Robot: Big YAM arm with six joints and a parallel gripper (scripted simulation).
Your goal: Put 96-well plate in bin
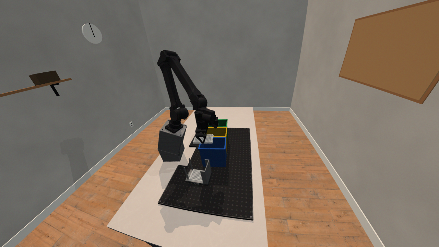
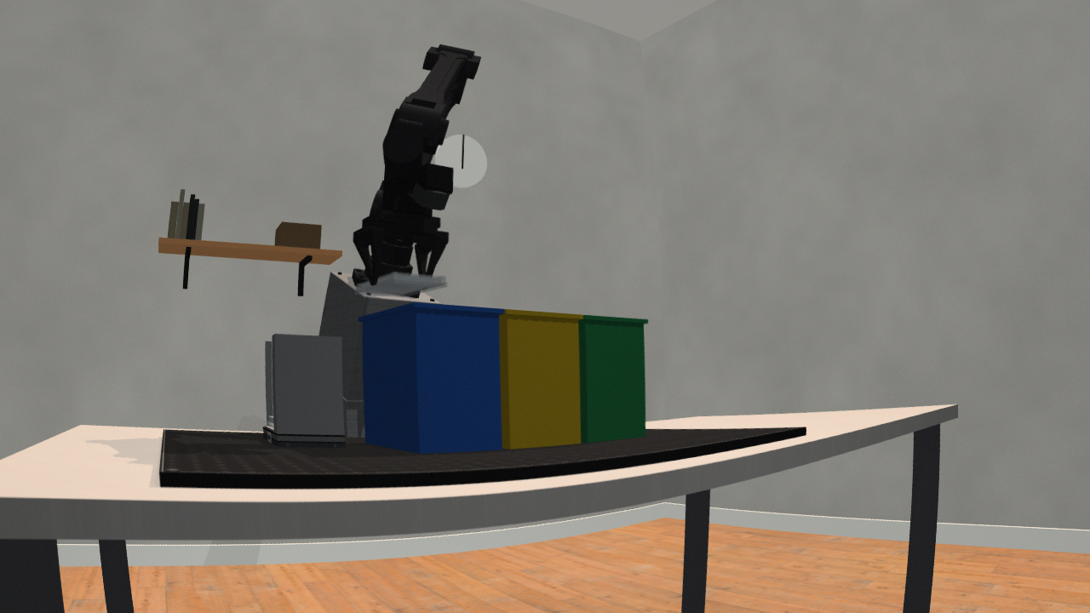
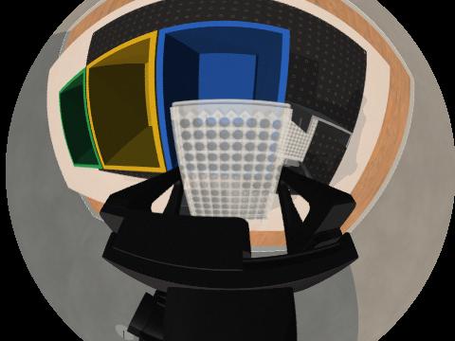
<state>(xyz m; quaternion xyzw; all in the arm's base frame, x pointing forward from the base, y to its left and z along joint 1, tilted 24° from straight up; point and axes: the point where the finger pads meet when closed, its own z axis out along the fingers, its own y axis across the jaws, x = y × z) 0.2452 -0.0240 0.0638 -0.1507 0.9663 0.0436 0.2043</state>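
Now: the green bin 28 cm to the left of my hand, 14 cm below it and 3 cm behind it. Also, from my hand: grey rack wall: 15 cm below, 14 cm to the right, 8 cm ahead; then yellow bin: 16 cm to the left, 14 cm below, 1 cm ahead; then blue bin: 14 cm below, 5 cm ahead, 3 cm to the left.
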